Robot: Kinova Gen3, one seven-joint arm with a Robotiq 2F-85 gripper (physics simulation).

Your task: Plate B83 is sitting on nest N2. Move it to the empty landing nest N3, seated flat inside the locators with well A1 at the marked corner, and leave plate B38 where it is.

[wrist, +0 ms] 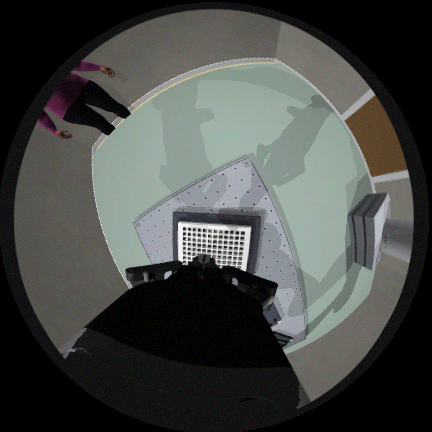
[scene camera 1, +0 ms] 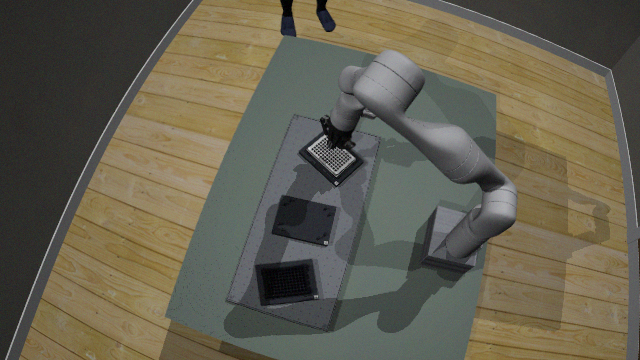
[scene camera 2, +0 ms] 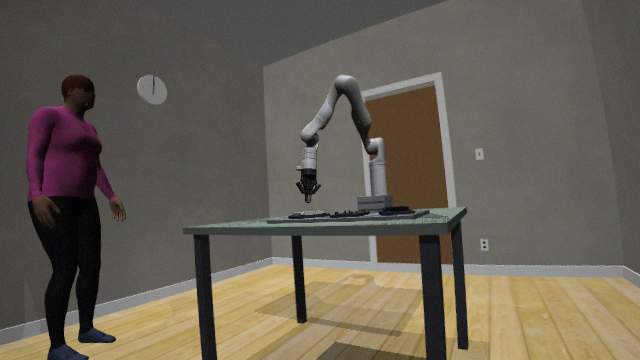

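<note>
A white many-welled plate lies on a dark nest at the top end of the board in scene camera 1. A black plate lies on another dark nest at the opposite end. Between them is the empty dark nest, with a small white corner tag. No plate or nest lettering is readable, so I cannot tell B83 from B38. My gripper is shut and empty, pointing down above the white plate with a gap; it hides part of that plate.
The nests lie on a grey perforated board on the green table. The arm's grey base block stands beside the board. A person stands beyond the table's end.
</note>
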